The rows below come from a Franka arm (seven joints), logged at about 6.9 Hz.
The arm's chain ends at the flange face. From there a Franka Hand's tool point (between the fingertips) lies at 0.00 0.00 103.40 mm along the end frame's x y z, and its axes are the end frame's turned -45 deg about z.
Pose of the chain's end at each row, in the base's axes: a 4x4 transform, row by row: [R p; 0 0 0 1], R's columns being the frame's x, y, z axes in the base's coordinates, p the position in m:
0.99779 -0.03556 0.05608 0.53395; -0.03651 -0.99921 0.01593 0.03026; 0.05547 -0.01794 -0.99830 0.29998; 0 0 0 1
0.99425 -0.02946 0.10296 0.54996; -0.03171 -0.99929 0.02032 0.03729; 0.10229 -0.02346 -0.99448 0.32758; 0 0 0 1
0.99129 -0.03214 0.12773 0.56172; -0.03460 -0.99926 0.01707 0.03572; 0.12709 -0.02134 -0.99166 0.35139; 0 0 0 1
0.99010 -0.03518 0.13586 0.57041; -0.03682 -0.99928 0.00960 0.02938; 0.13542 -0.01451 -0.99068 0.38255; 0 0 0 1
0.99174 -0.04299 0.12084 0.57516; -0.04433 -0.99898 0.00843 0.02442; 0.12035 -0.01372 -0.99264 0.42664; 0 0 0 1
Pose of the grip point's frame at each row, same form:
0.73069 0.68040 0.05608 0.53975; 0.68073 -0.73236 0.01593 0.03191; 0.05191 0.02654 -0.99830 0.19676; 0 0 0 1
0.72387 0.68221 0.10296 0.56061; 0.68418 -0.72903 0.02032 0.03939; 0.08892 0.05574 -0.99448 0.22475; 0 0 0 1
0.72367 0.67822 0.12773 0.57493; 0.68212 -0.73105 0.01707 0.03749; 0.10496 0.07478 -0.99166 0.24885; 0 0 0 1
0.72498 0.67523 0.13586 0.58446; 0.68056 -0.73263 0.00960 0.03037; 0.10602 0.08550 -0.99068 0.28011; 0 0 0 1
0.73166 0.67087 0.12084 0.58765; 0.67504 -0.73773 0.00843 0.02529; 0.09480 0.07540 -0.99264 0.32400; 0 0 0 1

